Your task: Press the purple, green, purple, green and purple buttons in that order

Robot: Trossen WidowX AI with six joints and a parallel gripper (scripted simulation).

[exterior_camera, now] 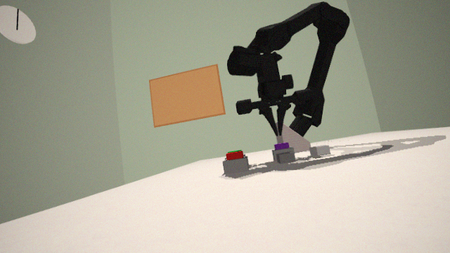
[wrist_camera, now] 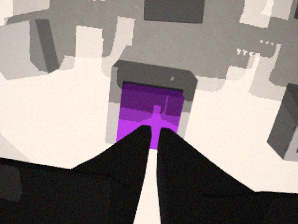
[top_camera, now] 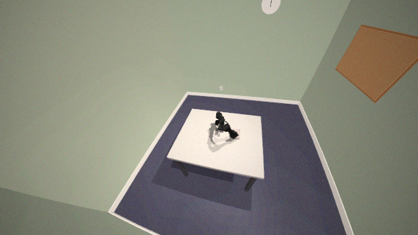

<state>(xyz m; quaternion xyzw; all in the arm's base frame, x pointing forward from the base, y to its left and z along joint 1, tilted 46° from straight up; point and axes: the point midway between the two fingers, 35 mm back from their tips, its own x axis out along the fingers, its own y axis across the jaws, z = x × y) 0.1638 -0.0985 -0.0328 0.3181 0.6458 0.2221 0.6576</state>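
Now: gripper tip 30 mm above the purple button. Also, from my gripper tip: red button 120 mm to the right, 80 mm ahead, 30 mm below; green button 120 mm to the right, 30 mm below, 10 mm behind.
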